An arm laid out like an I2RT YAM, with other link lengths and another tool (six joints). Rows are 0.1 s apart.
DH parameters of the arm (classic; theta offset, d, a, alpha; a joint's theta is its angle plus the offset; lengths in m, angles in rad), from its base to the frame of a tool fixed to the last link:
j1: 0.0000 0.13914 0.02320 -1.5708
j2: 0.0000 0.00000 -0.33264 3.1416
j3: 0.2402 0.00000 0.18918 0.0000
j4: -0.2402 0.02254 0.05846 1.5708
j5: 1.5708 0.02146 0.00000 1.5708
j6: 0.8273 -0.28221 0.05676 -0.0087
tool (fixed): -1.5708 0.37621 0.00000 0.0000
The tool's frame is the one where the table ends.
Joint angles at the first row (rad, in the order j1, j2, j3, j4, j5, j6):
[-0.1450, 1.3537, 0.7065, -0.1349, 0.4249, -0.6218]
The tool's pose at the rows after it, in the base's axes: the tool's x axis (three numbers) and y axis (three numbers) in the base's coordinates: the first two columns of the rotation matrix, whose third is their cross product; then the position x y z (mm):
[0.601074 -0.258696 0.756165 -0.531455 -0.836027 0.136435 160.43 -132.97 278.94]
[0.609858 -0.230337 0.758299 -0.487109 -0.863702 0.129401 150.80 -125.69 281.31]
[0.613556 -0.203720 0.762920 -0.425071 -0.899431 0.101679 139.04 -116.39 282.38]
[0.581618 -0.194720 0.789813 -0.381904 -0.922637 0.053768 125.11 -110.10 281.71]
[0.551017 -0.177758 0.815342 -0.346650 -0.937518 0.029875 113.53 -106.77 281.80]
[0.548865 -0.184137 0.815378 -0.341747 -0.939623 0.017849 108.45 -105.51 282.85]
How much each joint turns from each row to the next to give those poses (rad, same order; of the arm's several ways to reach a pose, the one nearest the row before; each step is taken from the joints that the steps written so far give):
[0.0139, -0.0432, -0.0232, -0.0024, -0.0099, -0.0138]
[0.0289, -0.0619, -0.0150, -0.0366, -0.0213, -0.0136]
[0.0348, -0.0800, -0.0158, -0.0474, -0.0443, -0.0081]
[0.0137, -0.0918, -0.0310, -0.0079, -0.0497, -0.0011]
[0.0015, -0.0773, -0.0247, -0.0010, -0.0363, -0.0166]
[0.0011, -0.0243, 0.0087, -0.0316, -0.0103, 0.0071]

